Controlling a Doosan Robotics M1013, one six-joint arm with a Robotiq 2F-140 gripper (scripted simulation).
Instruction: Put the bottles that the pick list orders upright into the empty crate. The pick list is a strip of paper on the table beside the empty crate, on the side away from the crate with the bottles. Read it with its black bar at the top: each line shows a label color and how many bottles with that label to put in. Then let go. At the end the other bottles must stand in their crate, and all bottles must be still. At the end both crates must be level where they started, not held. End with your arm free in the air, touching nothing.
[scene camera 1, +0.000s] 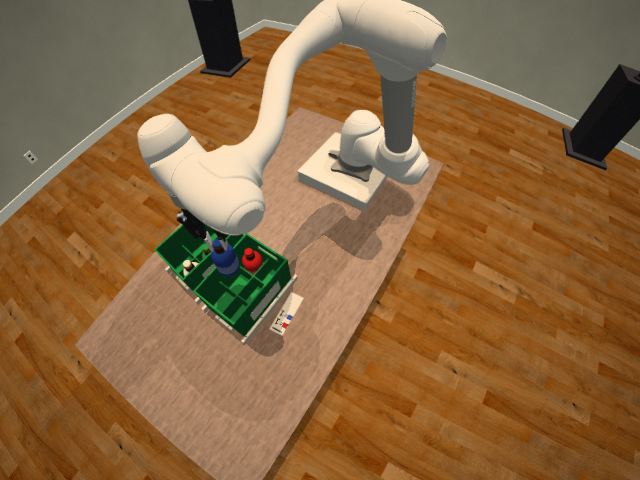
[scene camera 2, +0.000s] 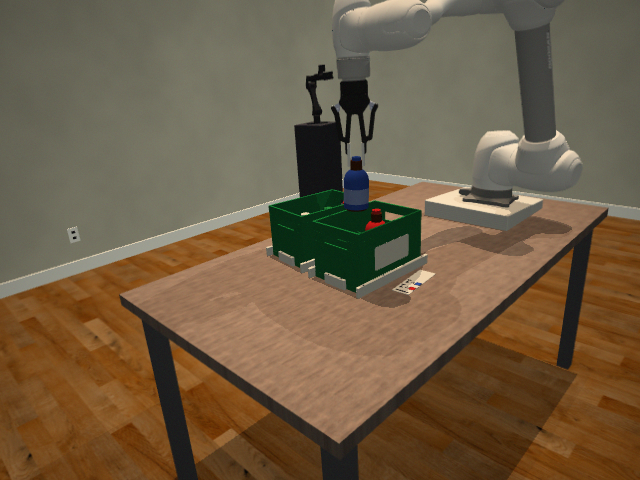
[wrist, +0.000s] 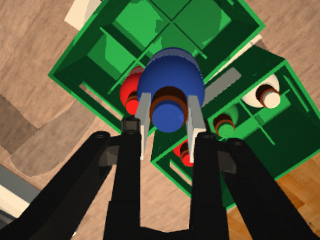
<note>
I see my gripper (scene camera 2: 356, 165), a blue-labelled bottle (scene camera 2: 356, 181), a white bottle (wrist: 267, 93), a crate (scene camera 2: 292, 233) and a crate (scene camera 2: 342, 247).
The blue-labelled bottle also shows in scene camera 1 (scene camera 1: 227, 263) and in the wrist view (wrist: 172, 74). My gripper also shows in scene camera 1 (scene camera 1: 219, 246) and in the wrist view (wrist: 168, 107).
</note>
